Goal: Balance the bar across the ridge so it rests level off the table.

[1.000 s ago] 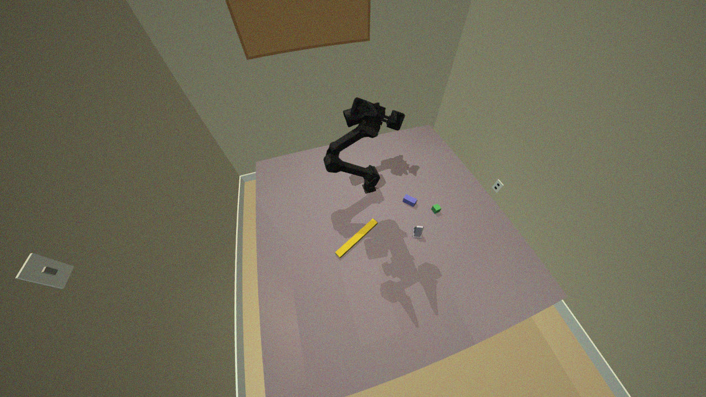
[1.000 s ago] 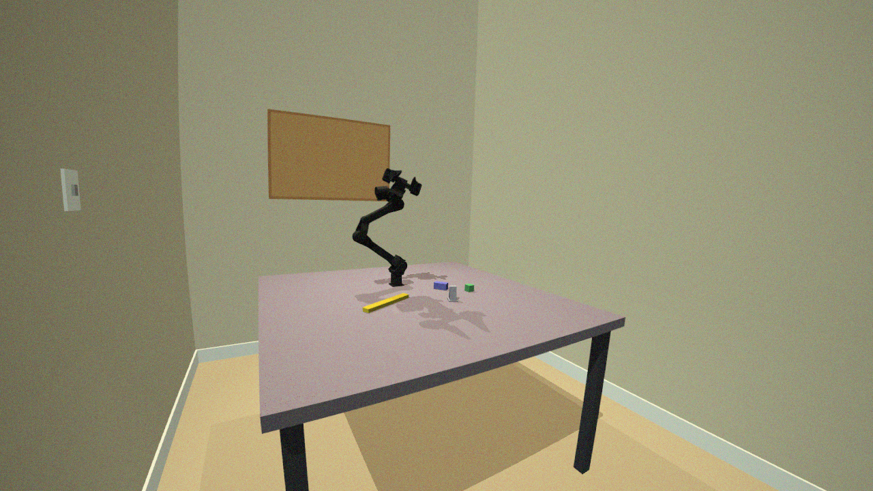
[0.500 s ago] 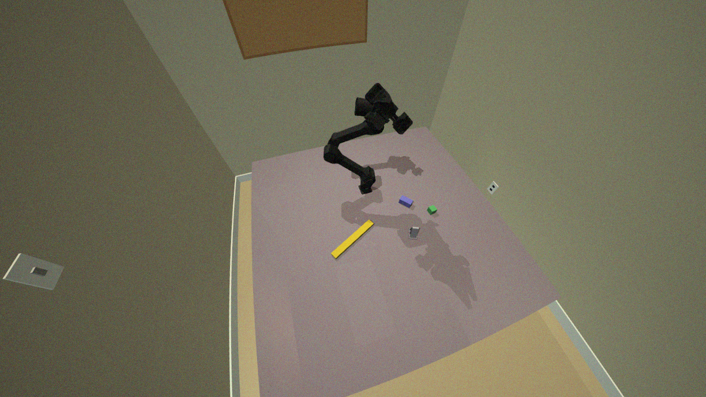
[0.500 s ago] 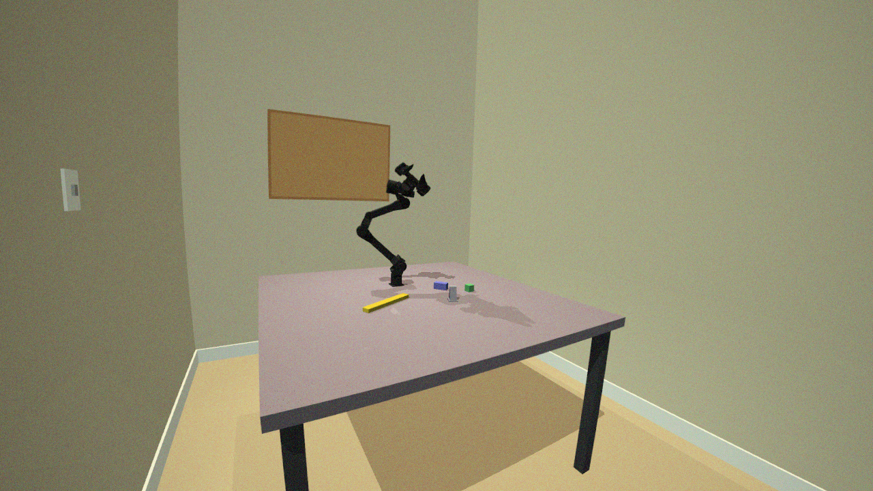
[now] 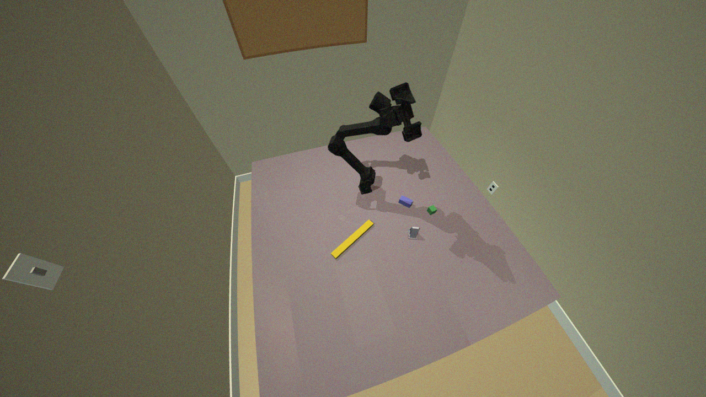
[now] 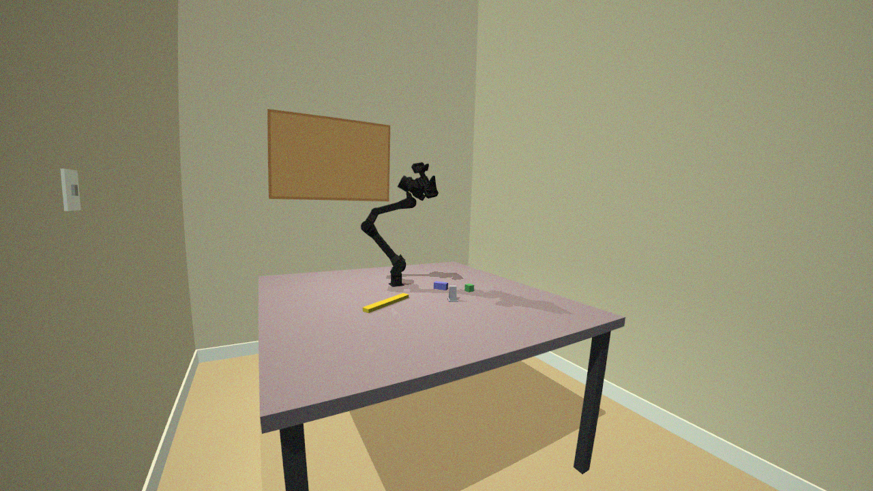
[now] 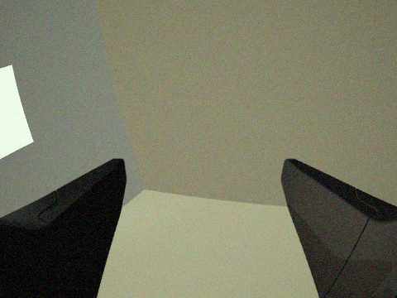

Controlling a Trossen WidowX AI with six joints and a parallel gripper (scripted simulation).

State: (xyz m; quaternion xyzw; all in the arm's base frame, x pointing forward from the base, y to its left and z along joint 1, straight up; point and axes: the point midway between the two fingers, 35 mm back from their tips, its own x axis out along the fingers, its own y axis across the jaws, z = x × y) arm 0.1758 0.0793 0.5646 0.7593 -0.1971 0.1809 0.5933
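Now: gripper tip 57 cm above the yellow bar, 23 cm to the left of it and 7 cm short of it. Also, from my gripper tip: blue block 57 cm below, 10 cm to the left, 4 cm behind; then green cube 57 cm below, 21 cm to the left, 5 cm ahead.
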